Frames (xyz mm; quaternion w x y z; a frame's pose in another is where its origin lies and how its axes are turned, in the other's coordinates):
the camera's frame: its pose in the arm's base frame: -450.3 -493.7 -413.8 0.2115 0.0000 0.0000 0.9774
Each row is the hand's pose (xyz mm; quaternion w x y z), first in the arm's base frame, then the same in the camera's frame.
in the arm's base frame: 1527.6 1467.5 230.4 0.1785 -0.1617 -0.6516 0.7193
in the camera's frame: -990.2 -2603.5 644.2 0.7408 -0.6711 0.0202 -0.0223
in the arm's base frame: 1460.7 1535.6 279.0 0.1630 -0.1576 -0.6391 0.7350
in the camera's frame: -901.1 -2637.8 692.8 0.7528 -0.6579 0.0189 -0.0039
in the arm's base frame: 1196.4 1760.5 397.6 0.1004 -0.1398 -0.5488 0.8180
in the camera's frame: -567.4 -2733.3 811.4 0.8208 -0.5660 0.0206 0.0749
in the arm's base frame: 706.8 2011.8 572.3 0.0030 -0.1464 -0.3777 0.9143
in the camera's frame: -17.8 -2759.7 986.1 0.8942 -0.4001 0.0632 0.1904
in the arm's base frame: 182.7 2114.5 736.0 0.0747 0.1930 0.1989 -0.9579
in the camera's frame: 501.9 -2636.6 1149.8 0.9204 -0.2352 0.1466 0.2756
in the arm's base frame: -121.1 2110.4 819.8 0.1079 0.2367 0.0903 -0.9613
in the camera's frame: 776.8 -2507.2 1233.6 0.9168 -0.1383 0.2123 0.3088
